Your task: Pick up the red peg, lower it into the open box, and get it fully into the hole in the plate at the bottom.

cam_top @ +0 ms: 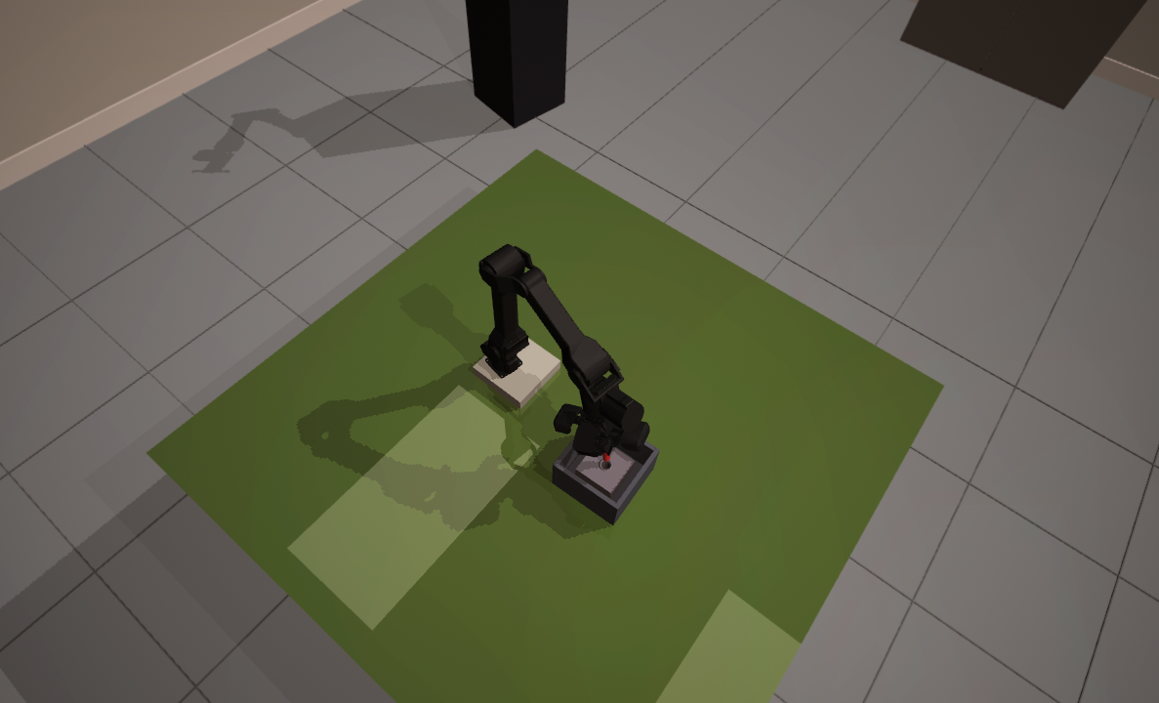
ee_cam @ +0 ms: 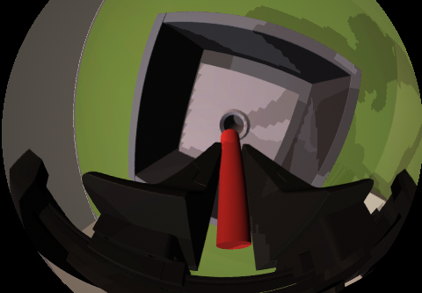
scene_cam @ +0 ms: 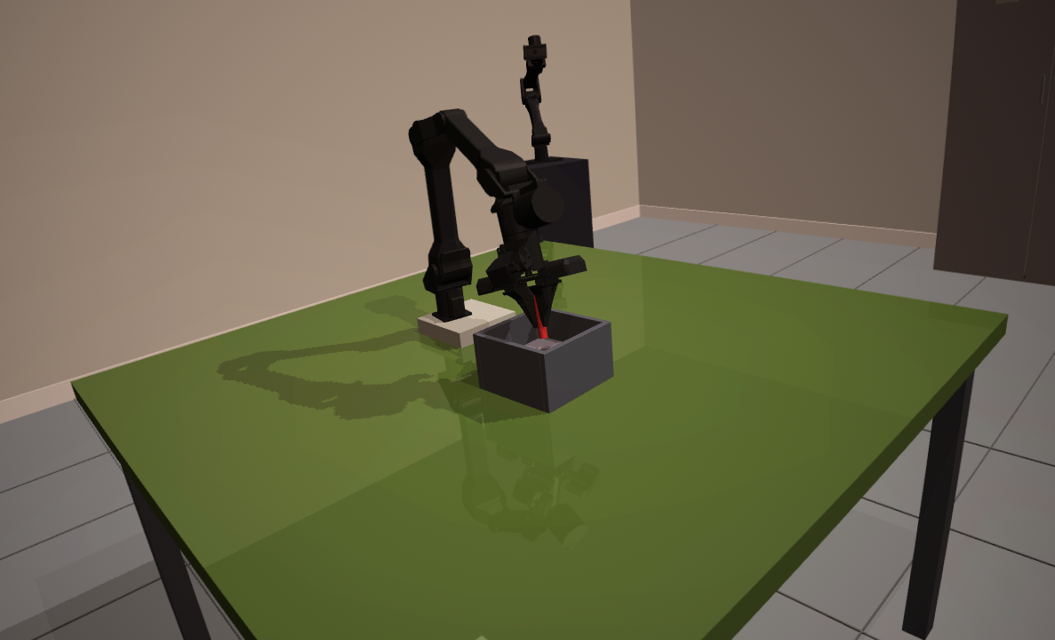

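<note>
Right now my gripper tip is 2 cm below the red peg, 1 cm to the right of it and 1 cm past it. Round my gripper tip: plate 5 cm below, 1 cm ahead; dark box 7 cm below, 1 cm ahead.
</note>
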